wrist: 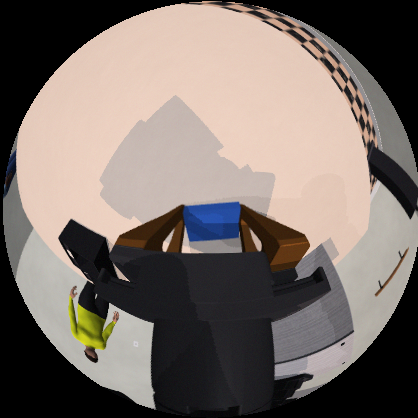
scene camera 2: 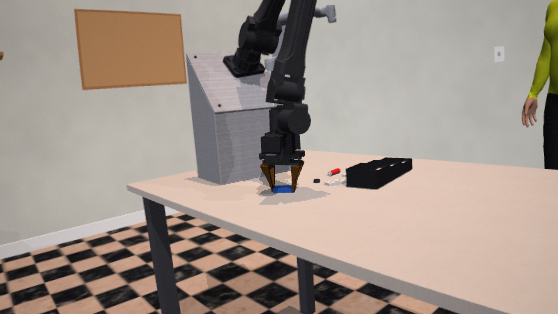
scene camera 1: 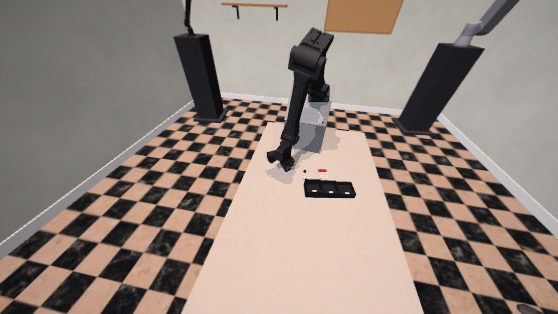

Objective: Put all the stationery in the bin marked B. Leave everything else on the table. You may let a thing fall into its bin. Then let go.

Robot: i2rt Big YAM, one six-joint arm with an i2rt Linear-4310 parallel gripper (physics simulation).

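Places are measured from the arm's base along level axes (x ahead, y left, z up), in millimetres.
Where they show: gripper, fingertip midpoint: (wrist: 211, 209) (scene camera 2: 283, 191) (scene camera 1: 284, 168); arm's base, link origin: (scene camera 2: 243, 66) (scene camera 1: 318, 94).
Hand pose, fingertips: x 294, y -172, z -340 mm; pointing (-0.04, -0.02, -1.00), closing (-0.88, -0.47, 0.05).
Things, the pixels of their top centre, and the offset from my fingertips. "*": a spot on its surface instead. Level surfaces: height alone.
- small blue block, top centre: (wrist: 212, 226) (scene camera 2: 284, 187) dx -7, dy +11, dz +9 mm
- red cylinder, top centre: (scene camera 2: 333, 169) (scene camera 1: 322, 169) dx +0, dy +221, dz +13 mm
- small black piece, top centre: (scene camera 2: 316, 179) (scene camera 1: 304, 170) dx +13, dy +120, dz +7 mm
- black three-compartment bin row, surface spot: (wrist: 71, 231) (scene camera 2: 368, 180) * dx +175, dy +116, dz +20 mm
- table, surface height: dz -1 mm
My gripper (scene camera 1: 288, 168) (scene camera 2: 283, 190) (wrist: 211, 209) has its brown fingers shut on a small blue block (scene camera 2: 283, 189) (wrist: 213, 221), one finger at each end, at or very near the table top. A red cylinder (scene camera 1: 322, 170) (scene camera 2: 334, 172) lies on the table near the bins. A small black piece (scene camera 1: 305, 171) (scene camera 2: 316, 181) lies between it and my gripper. The black three-compartment bin row (scene camera 1: 330, 195) (scene camera 2: 361, 179) (wrist: 71, 231) stands beyond them; its white labels are too small to read, so I cannot tell which is B.
White spotted pieces (scene camera 1: 324, 177) (scene camera 2: 334, 183) lie close beside the bin row. The grey pedestal (scene camera 1: 310, 135) (scene camera 2: 245, 145) (wrist: 315, 310) of the arm stands at the end of the table (scene camera 1: 300, 250) (scene camera 2: 425, 225). A person in yellow-green (scene camera 2: 546, 65) (wrist: 91, 322) stands past the table.
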